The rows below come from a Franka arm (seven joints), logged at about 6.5 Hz.
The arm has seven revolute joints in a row. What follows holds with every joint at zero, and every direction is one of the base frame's. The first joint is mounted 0.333 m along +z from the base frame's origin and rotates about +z. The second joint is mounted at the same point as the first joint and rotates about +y. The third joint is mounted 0.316 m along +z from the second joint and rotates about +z. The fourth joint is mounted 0.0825 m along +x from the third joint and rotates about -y. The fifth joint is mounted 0.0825 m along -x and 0.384 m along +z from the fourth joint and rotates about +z. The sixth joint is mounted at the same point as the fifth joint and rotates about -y. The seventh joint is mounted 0.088 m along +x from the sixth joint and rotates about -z. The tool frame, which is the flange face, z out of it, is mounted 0.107 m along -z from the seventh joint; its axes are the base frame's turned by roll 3.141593, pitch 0 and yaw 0 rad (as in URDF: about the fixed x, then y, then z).
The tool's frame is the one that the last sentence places.
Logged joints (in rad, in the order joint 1, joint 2, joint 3, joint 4, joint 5, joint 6, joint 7), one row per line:
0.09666, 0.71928, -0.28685, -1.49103, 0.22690, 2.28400, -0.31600
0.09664, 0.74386, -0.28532, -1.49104, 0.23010, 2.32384, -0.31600
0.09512, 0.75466, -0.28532, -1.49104, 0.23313, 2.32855, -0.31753
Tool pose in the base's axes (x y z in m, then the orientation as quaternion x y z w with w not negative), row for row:
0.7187, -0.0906, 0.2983, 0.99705, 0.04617, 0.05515, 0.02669
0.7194, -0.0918, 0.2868, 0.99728, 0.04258, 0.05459, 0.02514
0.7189, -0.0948, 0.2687, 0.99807, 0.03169, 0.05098, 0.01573
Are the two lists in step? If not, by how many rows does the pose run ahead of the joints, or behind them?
The pose runs 2 rows behind the joints: the pose in row i belongs to the joints in row i - 2.
